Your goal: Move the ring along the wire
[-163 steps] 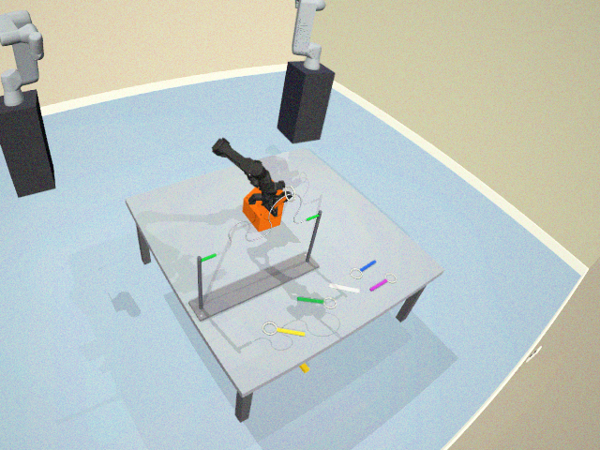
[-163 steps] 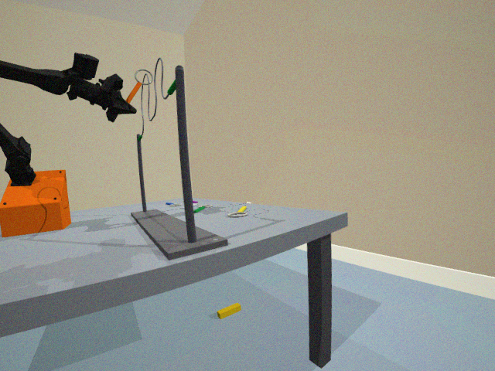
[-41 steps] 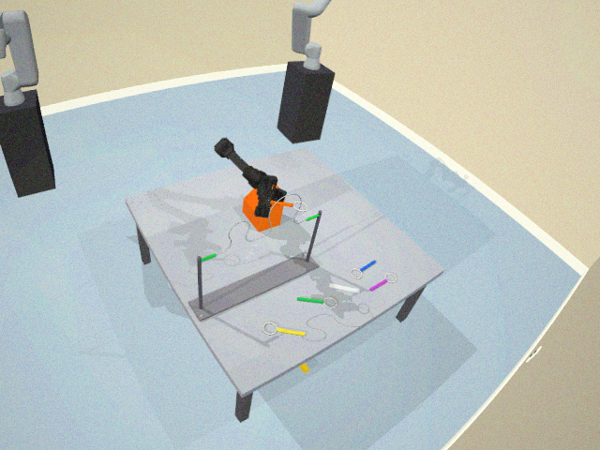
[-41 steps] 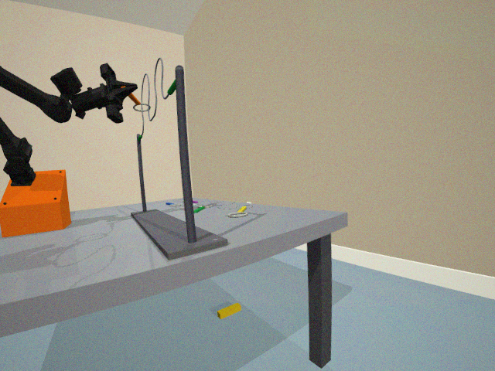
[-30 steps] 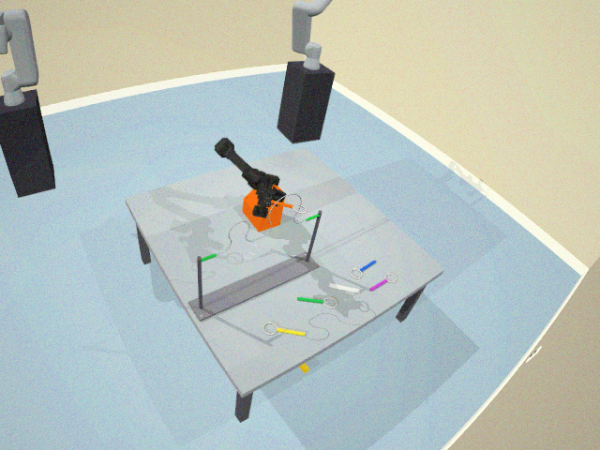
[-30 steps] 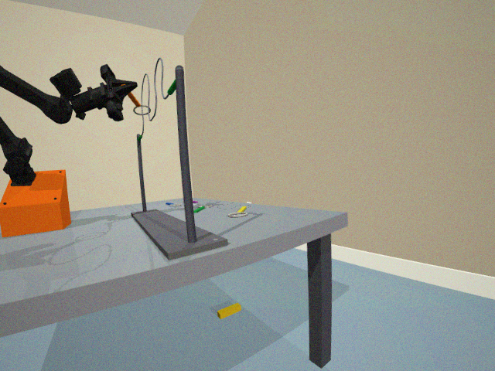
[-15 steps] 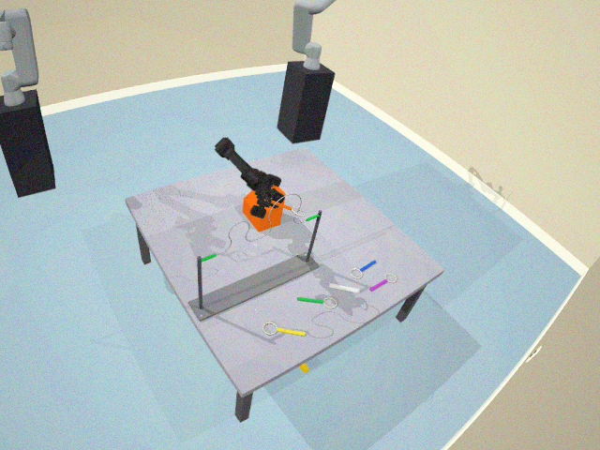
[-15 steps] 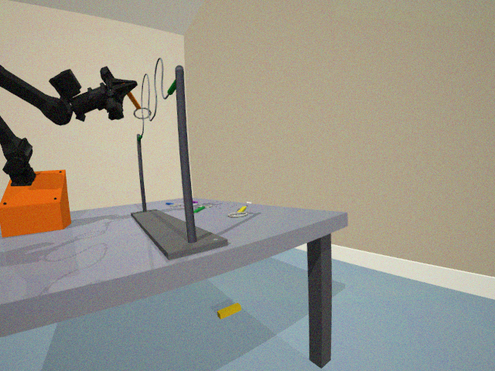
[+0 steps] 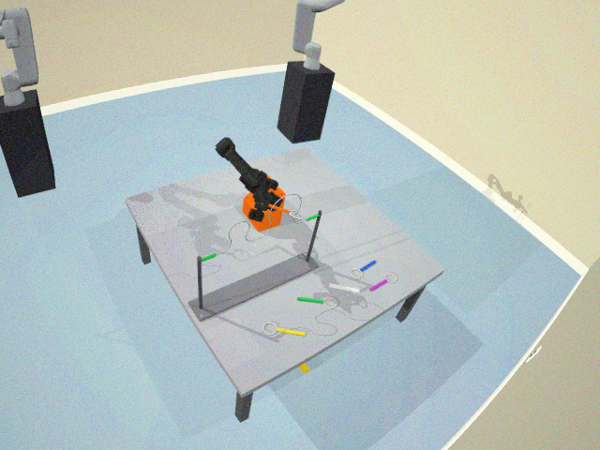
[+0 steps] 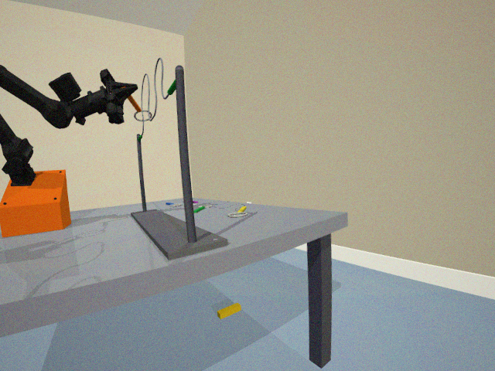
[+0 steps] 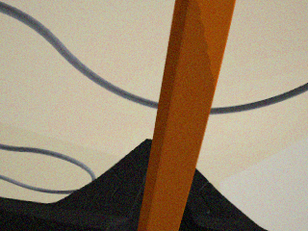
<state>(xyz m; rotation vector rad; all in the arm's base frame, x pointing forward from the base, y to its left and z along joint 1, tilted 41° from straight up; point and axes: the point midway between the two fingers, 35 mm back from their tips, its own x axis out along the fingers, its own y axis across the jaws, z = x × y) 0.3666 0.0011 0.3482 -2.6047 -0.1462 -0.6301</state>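
My gripper tip is now 40 mm short of the wire rig, 20 mm to the left of it and 180 mm above it. Also, from my gripper tip: yellow block: 300 mm ahead, 160 mm to the left, 920 mm below; white bar: 220 mm ahead, 360 mm to the left, 430 mm below.
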